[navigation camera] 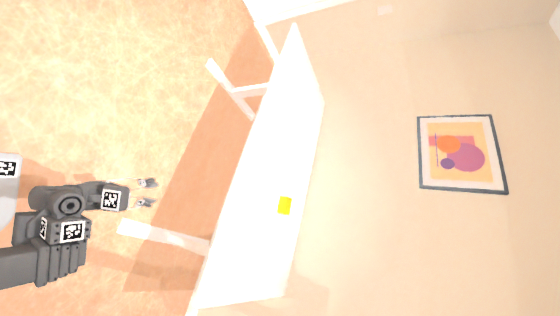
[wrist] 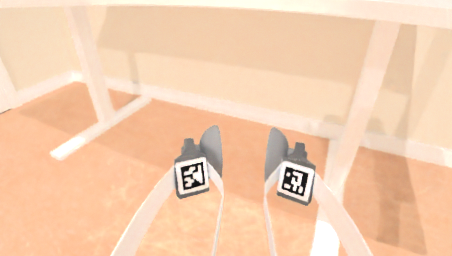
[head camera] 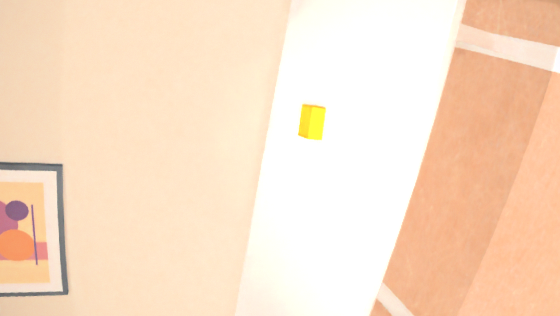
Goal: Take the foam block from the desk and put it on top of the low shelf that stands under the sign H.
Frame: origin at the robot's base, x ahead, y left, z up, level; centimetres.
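Seen in the pictures: gripper, fingertip midpoint: (navigation camera: 155,192).
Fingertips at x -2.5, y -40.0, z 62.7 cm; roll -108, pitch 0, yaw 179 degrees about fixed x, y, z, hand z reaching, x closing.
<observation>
A point is followed by its place in that frame.
The yellow foam block (head camera: 312,122) @[x -9.9, y -104.2, z 75.6 cm] (navigation camera: 284,205) @[x -9.8, y -104.2, z 75.6 cm] lies on the white desk (head camera: 340,210) @[x 13.3, y -94.2, z 72.0 cm] (navigation camera: 255,190) @[x -1.6, y -80.6, z 72.0 cm], nearer the wall-side edge than the front edge. My gripper (navigation camera: 150,192) @[x -2.5, y -40.0, z 62.7 cm] (wrist: 243,145) @[x -2.5, y -40.0, z 62.7 cm] is open and empty. In the navigation camera it is in front of the desk's front edge, apart from the desk and the block, pointing toward the desk. In the wrist view the desk's underside edge runs along the top, above the fingertips, and the block does not show. The low shelf and the sign H do not show in these views.
White desk legs (navigation camera: 165,235) (wrist: 367,85) with floor bars stand under the desk, one in front of the gripper's right side and another (wrist: 90,65) at the left in the wrist view. A wall with a framed picture (head camera: 64,230) @[x 28.7, y -161.4, z 143.6 cm] (navigation camera: 462,154) @[x 27.4, y -159.7, z 168.2 cm] rises behind the desk.
</observation>
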